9 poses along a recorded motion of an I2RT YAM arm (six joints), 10 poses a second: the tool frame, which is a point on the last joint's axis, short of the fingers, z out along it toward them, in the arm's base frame.
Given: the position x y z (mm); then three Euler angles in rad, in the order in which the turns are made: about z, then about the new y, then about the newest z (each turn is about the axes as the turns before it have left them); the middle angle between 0 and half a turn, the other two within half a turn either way.
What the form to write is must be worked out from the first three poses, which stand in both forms.
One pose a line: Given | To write
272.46 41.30 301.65 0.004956 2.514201 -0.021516 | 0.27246 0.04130 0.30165 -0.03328 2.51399 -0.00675
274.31 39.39 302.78 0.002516 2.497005 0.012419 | 0.27431 0.03939 0.30278 0.01236 2.49699 0.00623
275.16 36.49 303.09 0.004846 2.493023 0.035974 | 0.27516 0.03649 0.30309 0.03880 2.49280 0.01710
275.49 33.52 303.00 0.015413 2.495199 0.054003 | 0.27549 0.03352 0.30300 0.04815 2.49497 0.02900
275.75 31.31 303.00 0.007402 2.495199 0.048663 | 0.27575 0.03131 0.30300 0.05148 2.49482 0.02343
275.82 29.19 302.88 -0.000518 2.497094 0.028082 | 0.27582 0.02919 0.30288 0.03571 2.49688 0.01149
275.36 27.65 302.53 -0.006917 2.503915 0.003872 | 0.27536 0.02765 0.30253 0.01351 2.50388 -0.00126
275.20 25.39 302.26 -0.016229 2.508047 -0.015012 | 0.27520 0.02539 0.30226 0.00153 2.50809 -0.01284
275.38 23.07 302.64 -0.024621 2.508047 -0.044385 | 0.27538 0.02307 0.30264 -0.02479 2.50815 -0.02836
